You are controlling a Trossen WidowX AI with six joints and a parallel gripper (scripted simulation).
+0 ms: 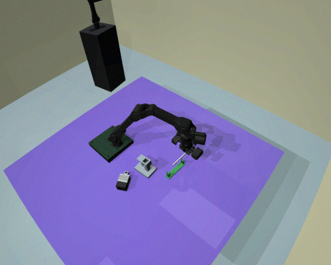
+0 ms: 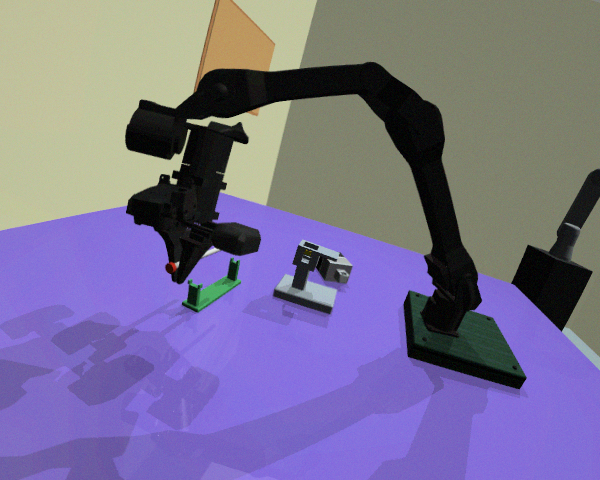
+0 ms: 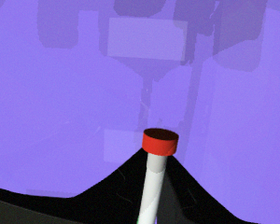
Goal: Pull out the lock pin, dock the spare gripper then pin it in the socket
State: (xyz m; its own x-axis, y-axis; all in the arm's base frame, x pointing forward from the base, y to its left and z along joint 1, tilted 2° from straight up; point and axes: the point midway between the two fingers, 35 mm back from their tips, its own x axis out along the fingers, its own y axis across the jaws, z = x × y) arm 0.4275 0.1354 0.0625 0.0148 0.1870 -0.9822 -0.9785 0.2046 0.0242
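The green cradle is 2 cm behind my gripper tip, 10 cm to the right of it and 3 cm below it. The rest, counted from my gripper tip: grey mount: 17 cm behind, 19 cm to the right, 1 cm below; then spare gripper: 23 cm behind, 32 cm to the right, 4 cm below.
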